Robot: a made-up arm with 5 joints.
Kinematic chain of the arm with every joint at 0, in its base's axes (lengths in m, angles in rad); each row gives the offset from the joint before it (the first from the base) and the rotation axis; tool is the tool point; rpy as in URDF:
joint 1: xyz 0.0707 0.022 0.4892 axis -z
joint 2: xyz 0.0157 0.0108 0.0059 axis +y
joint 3: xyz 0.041 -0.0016 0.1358 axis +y
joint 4: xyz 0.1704 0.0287 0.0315 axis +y
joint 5: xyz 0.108 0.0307 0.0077 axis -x
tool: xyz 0.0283 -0.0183 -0.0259 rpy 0 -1.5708 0
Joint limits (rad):
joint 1: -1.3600..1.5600
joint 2: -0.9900..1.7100
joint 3: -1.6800..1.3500
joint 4: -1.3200..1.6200
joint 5: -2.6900..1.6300
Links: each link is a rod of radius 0.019 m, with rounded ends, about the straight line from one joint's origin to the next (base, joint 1, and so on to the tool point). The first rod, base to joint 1, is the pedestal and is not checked.
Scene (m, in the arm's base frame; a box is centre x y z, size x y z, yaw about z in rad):
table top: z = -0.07
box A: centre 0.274 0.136 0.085 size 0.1 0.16 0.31 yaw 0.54
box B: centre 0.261 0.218 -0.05 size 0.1 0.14 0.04 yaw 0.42
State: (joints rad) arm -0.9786 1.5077 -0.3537 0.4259 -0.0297
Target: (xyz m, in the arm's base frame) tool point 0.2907 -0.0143 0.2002
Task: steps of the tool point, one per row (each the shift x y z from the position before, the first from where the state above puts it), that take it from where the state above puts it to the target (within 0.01 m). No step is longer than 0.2 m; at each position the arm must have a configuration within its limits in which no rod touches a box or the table.
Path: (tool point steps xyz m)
1: 0.0357 0.0814 0.1169
2: 0.0001 0.0328 0.1410
3: -0.0316 -0.0229 0.1355
4: -0.0525 -0.0724 0.1022
5: 0.1247 0.0073 -0.0875
6: 0.0977 -0.0684 -0.1033
7: 0.0293 -0.1077 -0.1054
8: -0.0461 -0.0926 -0.0938
9: -0.0908 -0.0328 -0.0691
10: 0.0305 0.0054 -0.0161
11: 0.0361 0.0129 -0.0038

